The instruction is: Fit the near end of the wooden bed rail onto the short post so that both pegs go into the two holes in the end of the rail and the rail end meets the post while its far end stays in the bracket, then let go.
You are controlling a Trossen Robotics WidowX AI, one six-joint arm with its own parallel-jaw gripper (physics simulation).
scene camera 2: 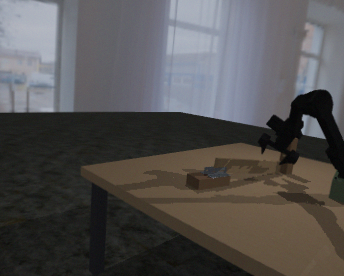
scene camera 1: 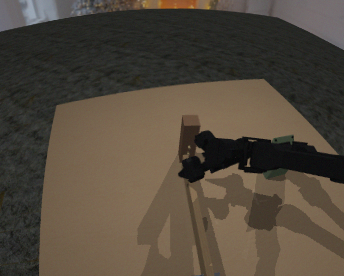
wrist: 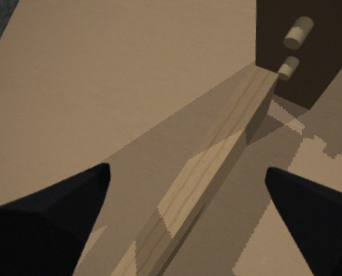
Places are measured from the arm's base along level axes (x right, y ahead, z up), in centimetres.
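Where they show: gripper, between the fingertips: [scene camera 2: 270, 159] [wrist: 189, 172].
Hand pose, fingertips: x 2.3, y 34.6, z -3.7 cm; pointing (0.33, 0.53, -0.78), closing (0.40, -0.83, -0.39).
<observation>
After its pixels a point has its place.
The wooden bed rail [scene camera 1: 196, 225] {x -15.5, y 37.4, z -3.0 cm} [scene camera 2: 250, 165] {x -13.3, y 35.4, z -5.2 cm} [wrist: 200, 165] {x 2.9, y 34.3, z -4.5 cm} runs from the short post to the bracket. Its near end lies close to the post's foot, beside the lower peg; whether they touch is unclear. The holes in its end are hidden. The short post [scene camera 1: 190, 131] {x 11.3, y 32.4, z 4.3 cm} [scene camera 2: 286, 169] {x 11.1, y 29.9, z -8.8 cm} [wrist: 272, 35] {x 11.5, y 33.5, z -3.8 cm} stands upright. Its upper peg [wrist: 298, 32] {x 10.4, y 32.1, z -1.9 cm} and lower peg [wrist: 288, 68] {x 10.4, y 32.1, z -5.1 cm} stick out bare. The grey bracket [scene camera 2: 216, 172] {x -33.8, y 37.7, z -6.2 cm} sits on a brown block [scene camera 2: 207, 181] {x -40.7, y 36.0, z -8.3 cm} at the far end. My gripper [scene camera 1: 194, 156] [scene camera 2: 272, 156] {x 2.3, y 34.6, z -3.7 cm} [wrist: 189, 172] {x 2.3, y 34.6, z -3.7 cm} is open and empty above the rail near the post, its fingertips on either side of it.
The table [scene camera 1: 100, 150] {x 22.5, y 63.4, z -11.3 cm} [scene camera 2: 150, 182] {x -55.8, y 51.2, z -11.3 cm} carries everything, with arm shadows across it. A green part [scene camera 1: 283, 140] {x 2.7, y -0.2, z 3.0 cm} [scene camera 2: 337, 187] {x -3.3, y 2.1, z -6.1 cm} shows by the arm, to the right of the post in both scene views. The table's left edge shows at the upper left of the wrist view.
</observation>
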